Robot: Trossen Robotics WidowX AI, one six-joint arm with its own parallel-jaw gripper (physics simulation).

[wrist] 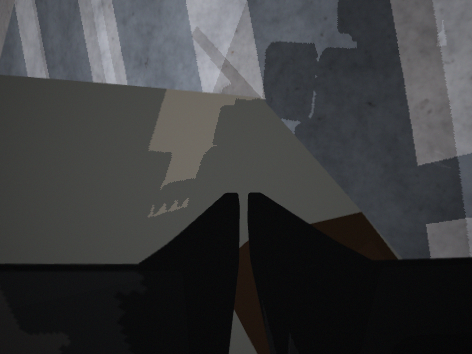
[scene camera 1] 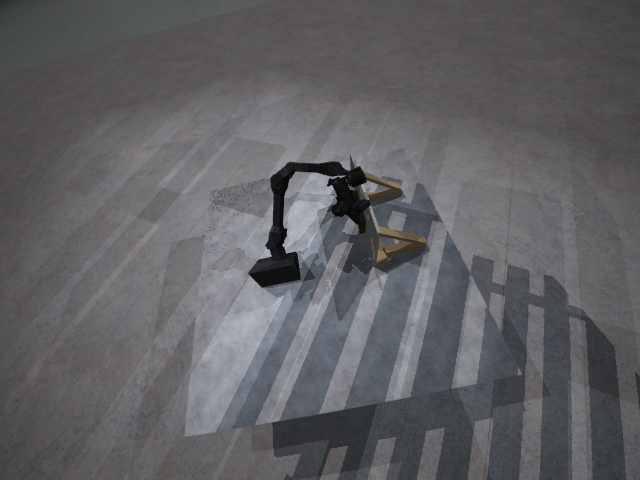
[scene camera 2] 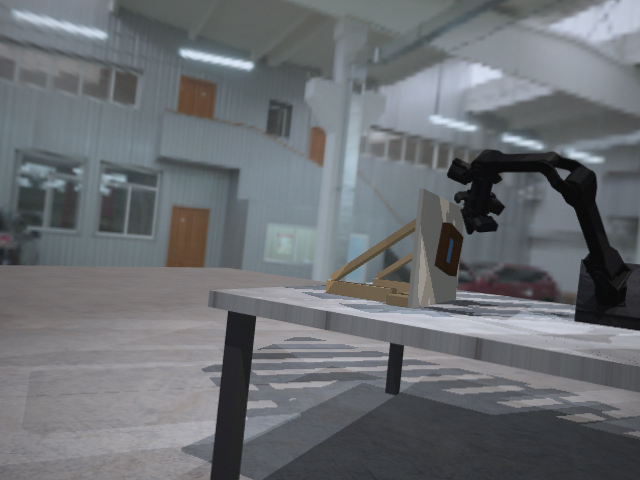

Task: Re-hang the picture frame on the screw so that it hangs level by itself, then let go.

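Pixels of known places: gripper, fingertip midpoint: (wrist: 242, 206) (scene camera 1: 357, 223) (scene camera 2: 469, 233); arm's base at its link origin: (scene camera 1: 279, 258) (scene camera 2: 610, 297).
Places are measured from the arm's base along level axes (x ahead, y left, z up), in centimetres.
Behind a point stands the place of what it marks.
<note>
The dark brown picture frame (scene camera 2: 449, 249) @(x 43.5, y 2.4, z 8.6 cm) (wrist: 354, 235) @(x 41.0, y -0.3, z 4.5 cm) with a blue centre sits tilted on the face of a pale upright board (scene camera 2: 430, 224) @(x 46.5, y 21.7, z 14.6 cm) (scene camera 1: 372, 233) @(x 42.9, y -10.5, z 14.3 cm) (wrist: 112, 158) @(x 42.9, y -10.4, z 13.5 cm). My gripper (scene camera 2: 479, 228) @(x 38.9, y -3.7, z 14.2 cm) (scene camera 1: 353, 210) (wrist: 242, 206) @(x 38.9, y -3.7, z 14.2 cm) hangs in front of the board at the frame's upper edge. Its fingers stand almost together with only a thin slit between them, and I see nothing held in that slit. In the wrist view the fingers cover most of the frame. The screw is hidden.
Tan wooden braces (scene camera 1: 409, 243) @(x 62.2, y -11.7, z -3.8 cm) (scene camera 2: 370, 254) @(x 61.4, y 24.8, z 4.8 cm) prop the board from behind. All stands on a grey table (scene camera 2: 347, 314) @(x 54.8, y 59.2, z -7.6 cm) with dark legs. The arm's base (scene camera 1: 275, 270) @(x -1.3, y -9.9, z 7.6 cm) sits left of the board.
</note>
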